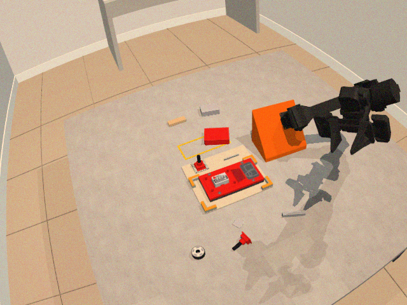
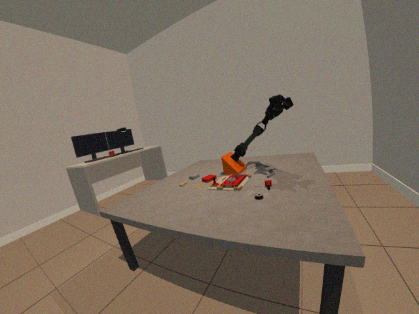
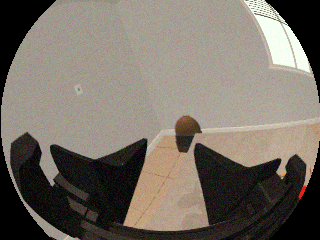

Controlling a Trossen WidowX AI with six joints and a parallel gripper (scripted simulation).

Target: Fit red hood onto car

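Now: gripper tip 8 cm short of the red hood, 58 cm to the left of it and 41 cm above it. From my gripper tip the other things lie so: wheel (31 cm ahead, 13 cm to the right, 42 cm below); tan block (20 cm ahead, 74 cm to the right, 42 cm below); light engine block (15 cm ahead, 35 cm to the right, 40 cm below).
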